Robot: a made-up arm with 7 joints. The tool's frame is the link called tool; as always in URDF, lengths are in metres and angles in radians. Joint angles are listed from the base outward. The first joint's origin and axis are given. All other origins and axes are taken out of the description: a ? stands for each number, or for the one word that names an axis. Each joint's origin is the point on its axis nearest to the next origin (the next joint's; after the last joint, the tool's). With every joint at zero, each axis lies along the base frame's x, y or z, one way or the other. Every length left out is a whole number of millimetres.
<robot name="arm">
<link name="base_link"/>
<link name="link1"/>
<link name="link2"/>
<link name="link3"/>
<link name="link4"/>
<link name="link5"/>
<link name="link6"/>
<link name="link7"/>
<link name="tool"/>
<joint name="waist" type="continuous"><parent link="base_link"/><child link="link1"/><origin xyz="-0.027 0.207 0.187"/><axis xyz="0 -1 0"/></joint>
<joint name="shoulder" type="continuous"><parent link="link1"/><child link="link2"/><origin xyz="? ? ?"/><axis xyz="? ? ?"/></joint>
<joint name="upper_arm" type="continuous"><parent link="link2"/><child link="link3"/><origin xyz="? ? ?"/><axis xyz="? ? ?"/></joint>
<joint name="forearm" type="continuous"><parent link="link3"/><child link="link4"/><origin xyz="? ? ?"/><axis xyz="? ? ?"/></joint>
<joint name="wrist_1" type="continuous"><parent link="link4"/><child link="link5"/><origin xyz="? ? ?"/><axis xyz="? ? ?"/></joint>
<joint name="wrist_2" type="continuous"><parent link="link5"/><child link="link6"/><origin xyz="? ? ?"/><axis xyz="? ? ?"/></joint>
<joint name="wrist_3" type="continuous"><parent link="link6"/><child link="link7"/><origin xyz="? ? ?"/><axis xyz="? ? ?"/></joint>
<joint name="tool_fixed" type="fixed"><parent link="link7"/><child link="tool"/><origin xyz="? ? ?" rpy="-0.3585 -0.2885 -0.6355"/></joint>
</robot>
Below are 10 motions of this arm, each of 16 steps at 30 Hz.
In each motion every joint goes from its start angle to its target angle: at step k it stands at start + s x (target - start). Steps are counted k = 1, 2, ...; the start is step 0. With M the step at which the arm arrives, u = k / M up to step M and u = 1 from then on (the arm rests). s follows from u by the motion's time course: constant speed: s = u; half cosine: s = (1 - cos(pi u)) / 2; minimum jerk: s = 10 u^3 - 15 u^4 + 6 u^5.
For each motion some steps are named. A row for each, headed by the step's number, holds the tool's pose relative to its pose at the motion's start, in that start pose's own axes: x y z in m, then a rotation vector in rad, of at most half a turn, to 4 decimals.
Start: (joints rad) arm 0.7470 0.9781 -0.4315 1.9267 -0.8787 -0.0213 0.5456
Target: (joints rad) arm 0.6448 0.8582 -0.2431 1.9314 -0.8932 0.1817 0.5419
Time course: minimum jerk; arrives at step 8
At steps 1, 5, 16:
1: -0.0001 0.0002 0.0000 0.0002 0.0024 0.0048
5: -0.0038 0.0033 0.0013 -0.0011 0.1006 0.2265
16: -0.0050 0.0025 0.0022 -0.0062 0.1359 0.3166

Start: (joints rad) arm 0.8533 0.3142 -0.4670 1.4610 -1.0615 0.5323 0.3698
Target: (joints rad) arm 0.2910 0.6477 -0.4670 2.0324 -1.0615 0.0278 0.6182
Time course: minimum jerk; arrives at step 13
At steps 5, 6, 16:
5: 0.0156 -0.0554 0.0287 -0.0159 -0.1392 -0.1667
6: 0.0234 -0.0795 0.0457 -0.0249 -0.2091 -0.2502
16: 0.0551 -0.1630 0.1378 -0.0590 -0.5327 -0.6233

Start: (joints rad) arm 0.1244 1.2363 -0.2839 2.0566 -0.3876 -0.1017 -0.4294
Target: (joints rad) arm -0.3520 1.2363 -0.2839 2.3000 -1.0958 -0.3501 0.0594
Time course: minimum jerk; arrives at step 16
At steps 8, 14, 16:
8: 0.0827 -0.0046 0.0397 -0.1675 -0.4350 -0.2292
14: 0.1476 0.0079 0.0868 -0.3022 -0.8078 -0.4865
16: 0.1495 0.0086 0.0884 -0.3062 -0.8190 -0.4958

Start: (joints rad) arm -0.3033 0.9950 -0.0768 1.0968 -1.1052 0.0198 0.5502
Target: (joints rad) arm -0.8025 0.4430 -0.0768 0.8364 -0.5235 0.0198 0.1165
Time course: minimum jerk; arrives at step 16
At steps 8, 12, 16:
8: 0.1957 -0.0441 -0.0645 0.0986 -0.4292 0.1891
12: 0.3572 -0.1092 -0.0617 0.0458 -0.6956 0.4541
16: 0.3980 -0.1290 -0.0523 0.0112 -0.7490 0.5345

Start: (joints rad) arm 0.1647 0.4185 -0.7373 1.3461 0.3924 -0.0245 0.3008
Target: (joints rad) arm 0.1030 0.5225 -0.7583 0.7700 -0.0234 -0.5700 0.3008
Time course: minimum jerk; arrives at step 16
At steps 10, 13, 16:
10: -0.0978 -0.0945 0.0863 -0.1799 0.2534 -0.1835
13: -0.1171 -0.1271 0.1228 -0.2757 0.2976 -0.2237
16: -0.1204 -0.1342 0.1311 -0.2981 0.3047 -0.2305

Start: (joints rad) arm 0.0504 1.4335 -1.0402 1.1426 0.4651 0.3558 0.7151
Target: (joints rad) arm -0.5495 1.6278 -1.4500 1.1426 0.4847 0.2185 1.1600
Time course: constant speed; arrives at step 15
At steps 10, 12, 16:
10: -0.0824 -0.1590 -0.0835 -0.8135 -0.0418 0.1939
12: -0.0963 -0.1952 -0.0864 -0.9717 -0.0551 0.2523
16: -0.1146 -0.2495 -0.0814 -1.2042 -0.0768 0.3533

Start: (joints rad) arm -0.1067 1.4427 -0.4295 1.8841 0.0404 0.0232 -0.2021
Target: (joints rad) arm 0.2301 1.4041 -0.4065 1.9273 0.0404 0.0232 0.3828
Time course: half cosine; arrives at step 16
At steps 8, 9, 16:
8: -0.0246 0.0548 0.0092 -0.0719 -0.1049 -0.0632
9: -0.0289 0.0655 0.0121 -0.0874 -0.1238 -0.0773
16: -0.0448 0.1094 0.0277 -0.1572 -0.1952 -0.1404

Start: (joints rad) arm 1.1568 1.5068 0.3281 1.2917 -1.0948 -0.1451 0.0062
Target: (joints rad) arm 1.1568 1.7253 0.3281 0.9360 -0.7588 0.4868 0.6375
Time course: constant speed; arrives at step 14
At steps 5, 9, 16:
5: -0.0328 -0.0358 -0.0051 -0.3701 -0.0163 0.2095
9: -0.0620 -0.0646 -0.0049 -0.6479 -0.0378 0.4143
16: -0.1017 -0.1005 0.0011 -0.9569 -0.0732 0.7212

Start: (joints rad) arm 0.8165 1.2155 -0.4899 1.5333 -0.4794 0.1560 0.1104
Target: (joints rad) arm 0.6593 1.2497 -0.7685 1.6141 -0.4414 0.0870 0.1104
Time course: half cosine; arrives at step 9
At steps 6, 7, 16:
6: 0.0943 -0.0502 -0.0029 -0.1104 -0.3099 -0.1172
7: 0.1106 -0.0600 -0.0002 -0.1298 -0.3666 -0.1339
16: 0.1248 -0.0687 0.0030 -0.1469 -0.4169 -0.1475

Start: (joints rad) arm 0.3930 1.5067 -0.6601 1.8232 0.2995 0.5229 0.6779
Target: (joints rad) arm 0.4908 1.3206 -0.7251 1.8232 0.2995 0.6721 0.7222
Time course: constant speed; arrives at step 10
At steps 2, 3, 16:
2: 0.0053 0.0068 -0.0068 0.0005 -0.0275 0.0130
3: 0.0081 0.0103 -0.0101 0.0003 -0.0413 0.0190
16: 0.0315 0.0371 -0.0306 -0.0075 -0.1373 0.0510

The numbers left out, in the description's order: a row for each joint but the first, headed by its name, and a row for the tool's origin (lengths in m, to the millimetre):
shoulder: xyz 0.015 0 -0.007, axis 1 0 0
upper_arm: xyz 0 -0.03 -0.3, axis 0 0 1
forearm: xyz -0.004 -0.013 0, axis 0 -1 0
wrist_1: xyz -0.03 0 -0.299, axis 0 0 1
wrist_2: xyz 0.013 0.009 0, axis 0 1 0
wrist_3: xyz 0.024 0 -0.027, axis -1 0 0
tool: xyz 0 -0.013 0.011

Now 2 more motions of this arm.
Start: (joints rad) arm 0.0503 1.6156 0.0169 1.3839 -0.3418 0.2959 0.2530
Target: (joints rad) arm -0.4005 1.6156 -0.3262 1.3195 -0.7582 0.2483 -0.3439
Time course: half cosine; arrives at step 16
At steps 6, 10, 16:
6: 0.0563 -0.0515 -0.0357 -0.0239 0.0524 -0.2461
10: 0.1174 -0.1323 -0.0570 0.0121 0.0400 -0.5738
16: 0.1557 -0.2056 -0.0551 0.0908 -0.0407 -0.8328

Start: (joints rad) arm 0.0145 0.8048 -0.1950 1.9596 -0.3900 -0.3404 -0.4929
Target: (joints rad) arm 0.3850 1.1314 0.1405 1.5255 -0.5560 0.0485 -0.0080
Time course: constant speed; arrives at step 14
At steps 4, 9, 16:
4: -0.0850 0.0053 0.0011 -0.2292 0.1141 -0.2116
9: -0.1913 0.0426 0.0132 -0.4836 0.3443 -0.3998
16: -0.2853 0.1099 0.0410 -0.6811 0.6521 -0.4809

